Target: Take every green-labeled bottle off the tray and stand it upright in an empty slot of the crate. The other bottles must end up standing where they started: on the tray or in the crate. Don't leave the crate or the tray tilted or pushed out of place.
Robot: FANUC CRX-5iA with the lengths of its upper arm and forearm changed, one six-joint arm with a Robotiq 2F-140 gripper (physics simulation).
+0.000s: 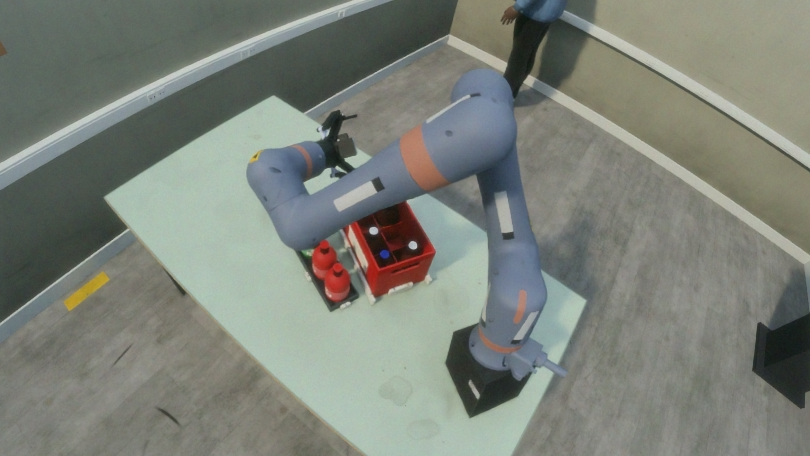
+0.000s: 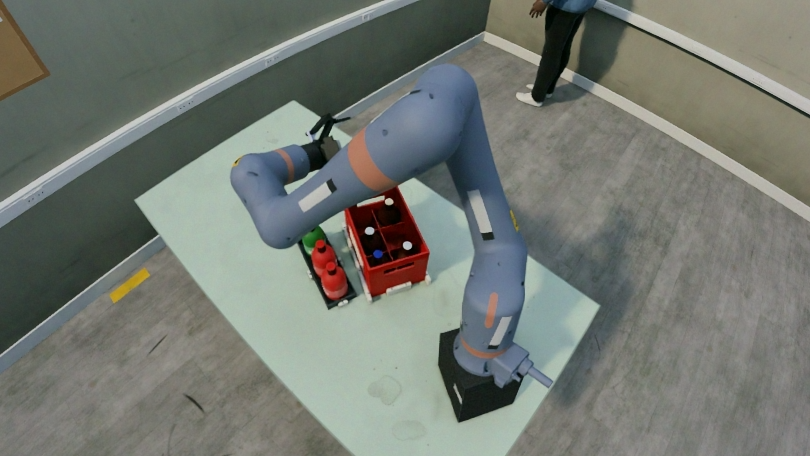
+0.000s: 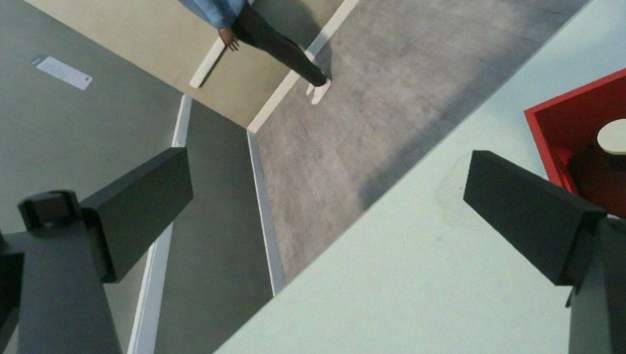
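Note:
A green bottle (image 1: pixel 306 253) (image 2: pixel 312 240) stands at the far end of the black tray (image 1: pixel 329 300) (image 2: pixel 327 299), partly hidden by the arm. Two red bottles stand beside it, the middle one (image 1: pixel 324 260) (image 2: pixel 323 257) and the near one (image 1: pixel 337 283) (image 2: pixel 334 281). The red crate (image 1: pixel 399 277) (image 2: pixel 396 280) (image 3: pixel 537 130) stands upright right of the tray. It holds dark bottles with white caps and one with a blue cap (image 1: pixel 384 254) (image 2: pixel 378 254); a middle right slot looks empty. My gripper (image 1: pixel 359 143) (image 3: pixel 329 174) is open and empty, beyond the crate, pointing sideways.
The forearm passes above the far part of the crate and tray. White fixtures sit around the bases of both. The robot's black pedestal (image 1: pixel 478 390) (image 2: pixel 481 399) stands at the near end of the table (image 1: pixel 340 368) (image 2: pixel 323 368) (image 3: pixel 400 280). A person (image 1: pixel 524 48) (image 2: pixel 558 48) (image 3: pixel 277 45) stands beyond the table.

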